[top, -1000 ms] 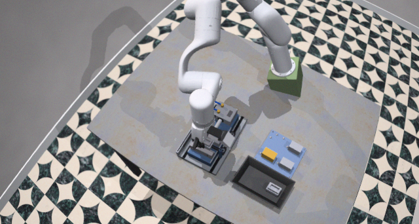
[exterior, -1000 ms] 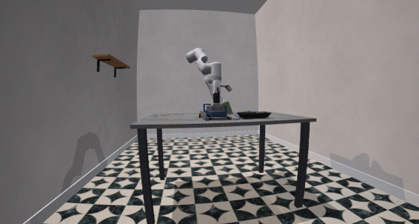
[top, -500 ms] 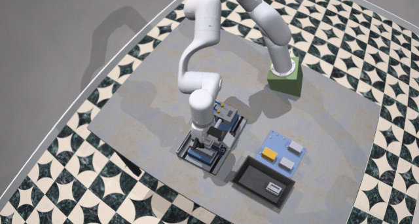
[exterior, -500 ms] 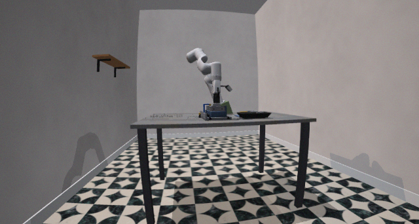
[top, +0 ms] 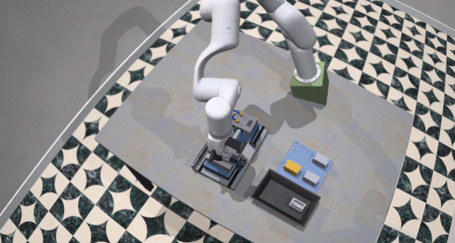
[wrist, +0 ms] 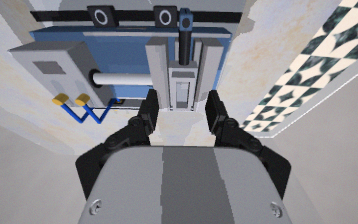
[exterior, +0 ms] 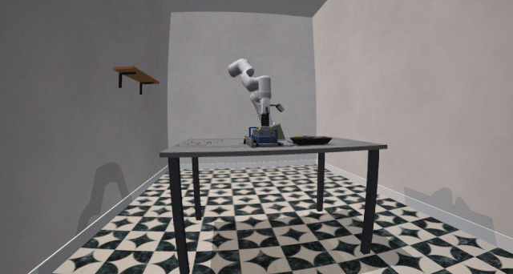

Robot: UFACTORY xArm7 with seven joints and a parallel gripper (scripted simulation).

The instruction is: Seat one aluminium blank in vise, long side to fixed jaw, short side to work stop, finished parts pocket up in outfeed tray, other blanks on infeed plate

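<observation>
Now: the moving jaw 6 cm below my hand and 3 cm behind it. Also, from my hand: fixed jaw: 6 cm below, 3 cm ahead; vise: 10 cm below, 7 cm behind, 1 cm to the left; dark work stop rod: 5 cm to the left, 5 cm below.
</observation>
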